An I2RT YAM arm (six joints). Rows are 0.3 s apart.
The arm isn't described. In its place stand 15 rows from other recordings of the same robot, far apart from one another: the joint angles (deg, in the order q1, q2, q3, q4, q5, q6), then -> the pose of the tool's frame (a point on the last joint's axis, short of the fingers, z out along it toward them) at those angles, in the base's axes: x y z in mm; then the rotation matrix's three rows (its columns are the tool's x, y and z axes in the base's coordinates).
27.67 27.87 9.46 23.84 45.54 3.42 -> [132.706 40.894 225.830], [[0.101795 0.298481 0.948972], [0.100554 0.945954 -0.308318], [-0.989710 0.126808 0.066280]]
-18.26 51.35 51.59 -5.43 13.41 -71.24 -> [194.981 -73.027 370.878], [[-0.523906 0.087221 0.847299], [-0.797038 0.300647 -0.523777], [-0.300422 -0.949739 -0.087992]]
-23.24 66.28 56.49 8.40 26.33 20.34 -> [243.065 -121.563 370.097], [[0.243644 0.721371 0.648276], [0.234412 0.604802 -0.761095], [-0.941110 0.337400 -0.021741]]
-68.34 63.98 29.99 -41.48 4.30 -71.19 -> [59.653 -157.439 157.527], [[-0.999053 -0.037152 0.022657], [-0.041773 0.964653 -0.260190], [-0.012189 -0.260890 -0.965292]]
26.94 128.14 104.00 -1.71 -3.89 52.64 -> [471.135 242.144 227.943], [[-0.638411 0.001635 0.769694], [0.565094 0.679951 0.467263], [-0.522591 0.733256 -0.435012]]
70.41 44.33 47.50 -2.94 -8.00 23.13 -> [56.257 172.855 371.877], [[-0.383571 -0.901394 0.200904], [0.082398 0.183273 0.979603], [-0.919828 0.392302 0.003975]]
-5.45 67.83 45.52 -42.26 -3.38 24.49 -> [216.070 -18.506 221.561], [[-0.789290 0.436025 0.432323], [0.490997 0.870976 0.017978], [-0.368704 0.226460 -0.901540]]
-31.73 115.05 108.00 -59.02 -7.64 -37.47 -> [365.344 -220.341 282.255], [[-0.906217 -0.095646 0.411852], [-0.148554 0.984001 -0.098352], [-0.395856 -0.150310 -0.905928]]
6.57 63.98 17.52 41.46 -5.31 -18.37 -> [223.623 29.072 204.937], [[-0.017403 -0.222327 0.974817], [-0.317879 0.925609 0.205429], [-0.947972 -0.306298 -0.086782]]
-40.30 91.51 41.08 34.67 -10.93 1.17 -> [259.200 -210.967 197.181], [[-0.196979 0.500010 0.843320], [0.193337 0.863093 -0.466574], [-0.961156 0.071140 -0.266681]]
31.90 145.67 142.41 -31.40 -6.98 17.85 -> [486.687 308.032 246.177], [[-0.646365 -0.432053 0.628921], [-0.043947 0.843955 0.534610], [-0.761762 0.317914 -0.564491]]
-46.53 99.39 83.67 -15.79 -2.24 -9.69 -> [282.103 -295.563 308.073], [[-0.472640 0.631715 0.614450], [0.254112 0.765322 -0.591362], [-0.843824 -0.123362 -0.522248]]
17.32 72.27 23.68 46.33 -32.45 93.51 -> [233.566 92.846 216.797], [[-0.759323 0.084292 0.645231], [0.645489 -0.027831 0.763263], [0.082294 0.996052 -0.033277]]
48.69 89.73 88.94 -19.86 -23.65 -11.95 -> [229.772 283.085 396.518], [[-0.033979 -0.963782 0.264518], [-0.325982 0.260884 0.908667], [-0.944765 -0.055352 -0.323040]]
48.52 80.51 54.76 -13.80 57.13 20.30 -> [217.907 201.331 262.069], [[-0.387808 0.167284 0.906433], [-0.154368 0.957717 -0.242793], [-0.908722 -0.234081 -0.345587]]
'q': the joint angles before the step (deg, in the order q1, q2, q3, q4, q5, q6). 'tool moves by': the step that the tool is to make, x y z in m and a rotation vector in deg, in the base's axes. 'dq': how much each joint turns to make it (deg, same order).
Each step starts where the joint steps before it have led.
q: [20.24 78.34 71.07 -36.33 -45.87 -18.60]
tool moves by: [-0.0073 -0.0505 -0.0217 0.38 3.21 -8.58]
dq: [-9.87 -4.88 -7.86 -0.06 -1.77 -0.08]
